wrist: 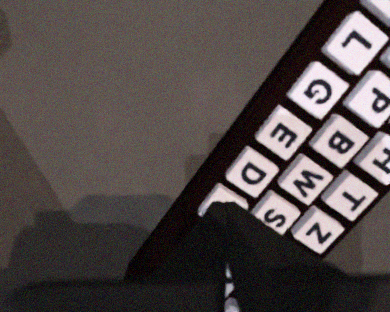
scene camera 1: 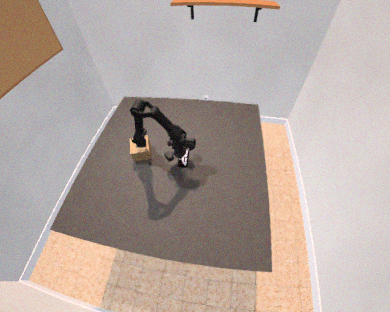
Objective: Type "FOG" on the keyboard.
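Observation:
The dark keyboard with white keys lies on the mat, running diagonally in the wrist view. My gripper is shut and empty, its fingertips at the keyboard's lower left end in the wrist view. They cover the lower part of a white key beside the D key and hide its letter. I cannot tell whether they touch it. The G key is farther up the same row, past D and the E key. No O key shows in the wrist view.
The L key is above G; the S key, W key and B key form the neighbouring row. The arm's wooden base block stands left of the keyboard on the dark mat.

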